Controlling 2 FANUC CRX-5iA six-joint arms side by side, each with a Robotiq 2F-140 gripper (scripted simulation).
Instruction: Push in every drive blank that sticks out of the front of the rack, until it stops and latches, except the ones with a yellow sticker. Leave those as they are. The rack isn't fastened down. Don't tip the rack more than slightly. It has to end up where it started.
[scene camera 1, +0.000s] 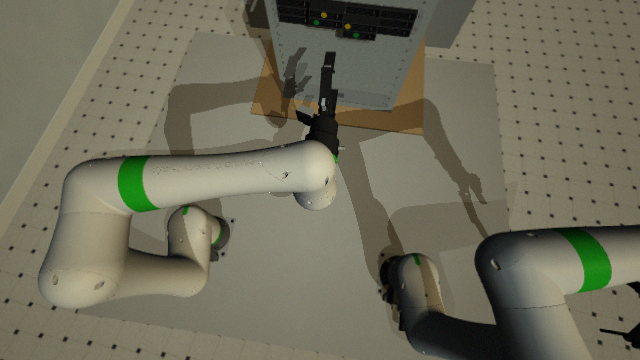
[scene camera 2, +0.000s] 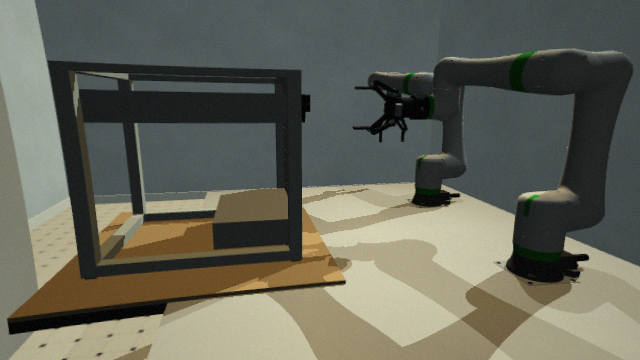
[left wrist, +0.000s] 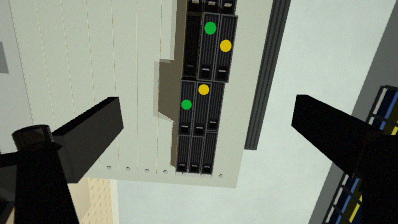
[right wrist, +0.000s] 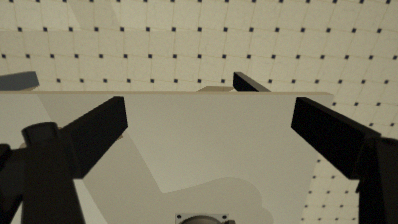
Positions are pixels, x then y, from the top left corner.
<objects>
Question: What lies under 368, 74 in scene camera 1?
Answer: A grey rack.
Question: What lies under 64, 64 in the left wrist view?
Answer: A grey rack.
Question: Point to my left gripper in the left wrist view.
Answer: At 208, 111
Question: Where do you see a grey rack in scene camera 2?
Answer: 255, 217
</objects>
